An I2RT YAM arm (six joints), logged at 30 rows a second.
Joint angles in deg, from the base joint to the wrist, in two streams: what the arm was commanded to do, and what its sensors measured. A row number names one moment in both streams.
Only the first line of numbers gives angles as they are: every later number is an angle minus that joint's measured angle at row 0.
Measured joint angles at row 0:
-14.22 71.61 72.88 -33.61 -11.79 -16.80
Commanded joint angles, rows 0 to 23:
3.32 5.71 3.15 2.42 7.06 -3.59
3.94 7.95 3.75 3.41 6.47 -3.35
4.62 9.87 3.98 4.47 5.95 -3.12
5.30 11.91 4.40 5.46 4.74 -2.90
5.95 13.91 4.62 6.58 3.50 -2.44
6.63 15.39 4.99 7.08 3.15 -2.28
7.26 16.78 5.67 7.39 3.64 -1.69
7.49 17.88 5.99 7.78 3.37 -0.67
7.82 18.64 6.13 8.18 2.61 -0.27
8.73 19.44 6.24 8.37 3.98 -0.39
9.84 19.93 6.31 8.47 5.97 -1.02
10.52 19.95 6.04 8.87 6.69 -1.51
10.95 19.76 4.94 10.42 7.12 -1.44
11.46 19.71 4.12 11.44 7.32 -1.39
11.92 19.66 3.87 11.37 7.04 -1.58
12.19 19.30 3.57 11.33 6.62 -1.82
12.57 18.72 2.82 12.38 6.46 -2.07
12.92 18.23 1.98 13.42 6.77 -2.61
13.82 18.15 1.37 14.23 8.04 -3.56
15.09 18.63 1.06 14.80 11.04 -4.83
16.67 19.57 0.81 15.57 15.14 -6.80
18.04 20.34 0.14 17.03 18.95 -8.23
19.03 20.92 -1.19 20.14 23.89 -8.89
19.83 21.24 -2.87 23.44 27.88 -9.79
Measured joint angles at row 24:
17.23 20.18 -0.02 16.18 15.82 -5.11
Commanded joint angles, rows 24 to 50:
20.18 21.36 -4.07 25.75 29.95 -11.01
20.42 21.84 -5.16 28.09 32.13 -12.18
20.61 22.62 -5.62 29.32 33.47 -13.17
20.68 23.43 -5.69 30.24 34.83 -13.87
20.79 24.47 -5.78 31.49 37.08 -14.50
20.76 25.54 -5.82 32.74 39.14 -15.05
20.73 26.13 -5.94 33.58 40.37 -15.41
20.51 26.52 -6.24 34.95 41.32 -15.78
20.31 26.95 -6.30 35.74 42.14 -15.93
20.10 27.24 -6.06 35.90 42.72 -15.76
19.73 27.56 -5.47 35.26 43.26 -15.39
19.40 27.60 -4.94 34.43 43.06 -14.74
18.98 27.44 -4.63 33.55 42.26 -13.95
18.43 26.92 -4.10 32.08 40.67 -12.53
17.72 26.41 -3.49 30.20 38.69 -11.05
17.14 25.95 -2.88 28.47 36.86 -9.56
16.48 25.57 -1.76 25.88 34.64 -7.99
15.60 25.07 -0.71 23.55 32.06 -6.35
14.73 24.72 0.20 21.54 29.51 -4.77
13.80 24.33 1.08 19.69 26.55 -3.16
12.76 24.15 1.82 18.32 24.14 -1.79
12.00 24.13 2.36 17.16 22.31 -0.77
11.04 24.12 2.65 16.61 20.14 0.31
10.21 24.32 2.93 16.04 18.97 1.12
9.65 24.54 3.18 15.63 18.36 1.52
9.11 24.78 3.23 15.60 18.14 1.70
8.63 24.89 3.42 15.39 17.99 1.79
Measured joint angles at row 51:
12.64 25.27 2.71 21.75 16.63 -0.96
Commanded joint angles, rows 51 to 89:
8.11 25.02 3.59 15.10 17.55 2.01
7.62 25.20 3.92 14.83 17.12 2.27
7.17 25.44 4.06 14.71 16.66 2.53
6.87 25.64 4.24 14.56 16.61 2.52
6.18 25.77 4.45 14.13 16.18 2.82
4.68 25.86 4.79 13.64 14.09 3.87
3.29 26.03 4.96 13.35 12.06 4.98
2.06 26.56 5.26 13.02 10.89 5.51
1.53 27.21 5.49 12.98 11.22 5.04
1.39 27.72 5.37 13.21 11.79 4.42
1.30 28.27 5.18 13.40 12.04 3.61
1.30 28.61 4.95 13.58 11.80 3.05
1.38 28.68 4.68 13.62 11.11 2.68
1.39 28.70 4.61 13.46 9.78 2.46
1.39 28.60 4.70 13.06 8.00 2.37
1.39 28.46 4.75 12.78 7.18 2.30
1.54 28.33 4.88 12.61 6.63 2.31
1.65 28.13 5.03 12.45 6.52 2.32
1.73 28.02 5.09 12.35 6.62 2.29
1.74 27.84 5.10 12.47 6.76 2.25
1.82 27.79 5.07 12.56 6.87 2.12
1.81 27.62 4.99 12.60 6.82 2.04
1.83 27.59 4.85 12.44 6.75 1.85
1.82 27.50 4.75 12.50 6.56 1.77
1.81 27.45 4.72 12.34 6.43 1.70
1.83 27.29 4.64 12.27 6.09 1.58
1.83 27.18 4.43 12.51 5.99 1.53
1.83 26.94 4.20 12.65 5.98 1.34
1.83 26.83 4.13 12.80 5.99 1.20
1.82 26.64 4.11 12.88 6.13 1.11
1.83 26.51 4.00 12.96 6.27 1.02
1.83 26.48 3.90 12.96 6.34 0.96
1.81 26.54 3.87 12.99 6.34 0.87
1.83 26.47 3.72 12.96 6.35 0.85
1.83 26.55 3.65 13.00 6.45 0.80
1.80 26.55 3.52 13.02 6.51 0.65
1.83 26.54 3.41 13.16 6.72 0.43
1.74 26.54 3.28 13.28 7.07 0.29
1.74 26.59 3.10 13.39 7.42 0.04
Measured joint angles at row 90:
2.54 26.15 5.25 18.26 4.52 1.31
